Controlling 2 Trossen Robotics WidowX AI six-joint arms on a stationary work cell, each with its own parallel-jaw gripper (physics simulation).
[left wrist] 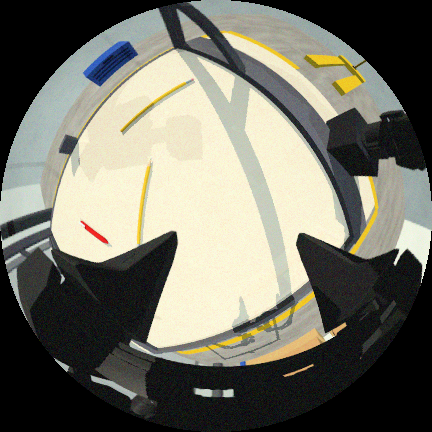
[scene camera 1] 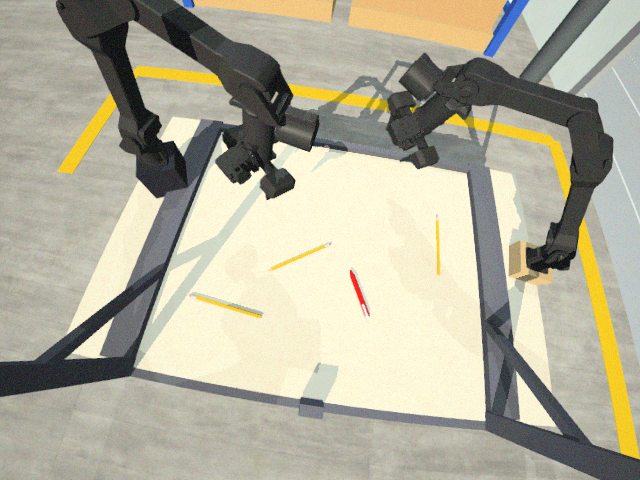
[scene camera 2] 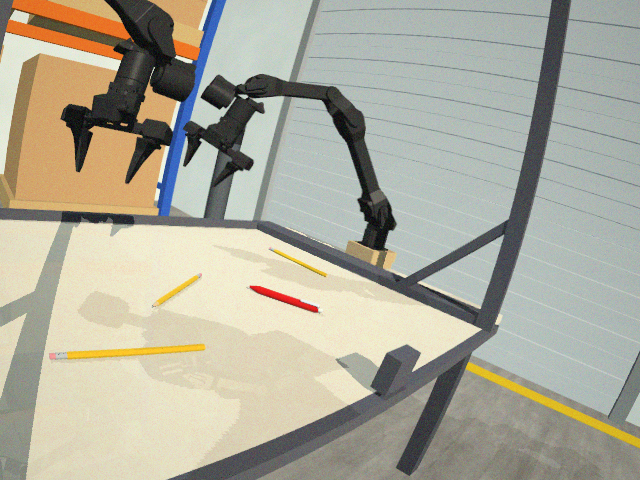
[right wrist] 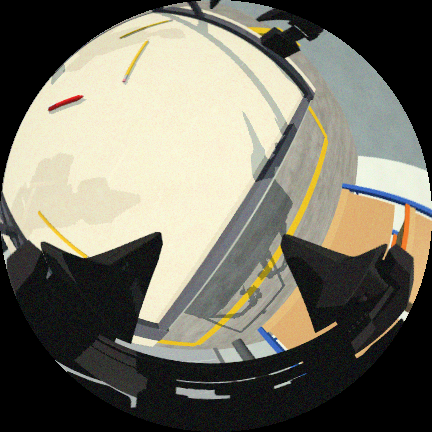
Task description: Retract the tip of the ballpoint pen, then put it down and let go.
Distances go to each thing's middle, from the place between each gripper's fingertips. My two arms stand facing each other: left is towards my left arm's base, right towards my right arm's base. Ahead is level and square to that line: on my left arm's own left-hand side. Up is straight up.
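From my left hand, the grey block (scene camera 2: 397, 365) is 12 cm below, 43 cm behind and 24 cm to the right. The wooden block (scene camera 1: 517, 251) is also 12 cm below that left hand, and it's 4 cm ahead of it and 77 cm to the right of it.
Counting from my right hand instead, you'd have the wooden block 12 cm below, 18 cm behind and 47 cm to the right. As for the grey block, it's 11 cm below my right hand, 7 cm to the left of it and 65 cm behind it.
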